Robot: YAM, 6 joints.
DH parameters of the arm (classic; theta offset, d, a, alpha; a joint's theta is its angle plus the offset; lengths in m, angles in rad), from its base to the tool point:
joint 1: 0 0.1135 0.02 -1.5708
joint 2: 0 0 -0.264 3.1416
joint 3: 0.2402 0 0.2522 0
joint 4: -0.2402 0 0.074 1.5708
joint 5: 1.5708 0 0 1.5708
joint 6: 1.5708 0.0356 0 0
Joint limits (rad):
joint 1: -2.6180..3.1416
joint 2: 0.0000..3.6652
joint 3: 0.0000..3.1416
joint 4: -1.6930..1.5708
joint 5: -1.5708..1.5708
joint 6: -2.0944..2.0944
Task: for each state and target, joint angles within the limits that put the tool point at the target. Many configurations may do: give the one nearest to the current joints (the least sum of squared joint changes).
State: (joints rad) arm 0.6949 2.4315 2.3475 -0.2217 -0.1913 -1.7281
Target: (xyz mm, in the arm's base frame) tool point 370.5 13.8 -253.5
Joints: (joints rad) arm 0.0256 3.2513 1.8644 -0.3257 -0.1214 -1.7281
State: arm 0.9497 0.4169 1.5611 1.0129 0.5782 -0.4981
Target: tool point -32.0 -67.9 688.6
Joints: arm 0.9319 1.0521 2.1178 0.7787 0.4287 -0.4981
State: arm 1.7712 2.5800 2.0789 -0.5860 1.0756 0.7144
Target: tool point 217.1 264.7 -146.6
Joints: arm 0.9762 2.9629 1.5872 -0.7191 1.0893 0.7144
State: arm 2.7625 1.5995 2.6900 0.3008 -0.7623 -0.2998
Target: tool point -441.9 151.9 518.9
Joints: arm 2.7601 2.1600 2.4748 0.2395 -0.7219 -0.2998
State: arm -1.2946 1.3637 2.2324 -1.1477 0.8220 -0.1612
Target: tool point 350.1 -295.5 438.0
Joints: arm -0.6510 2.0922 2.4179 -0.7277 0.6996 -0.1612
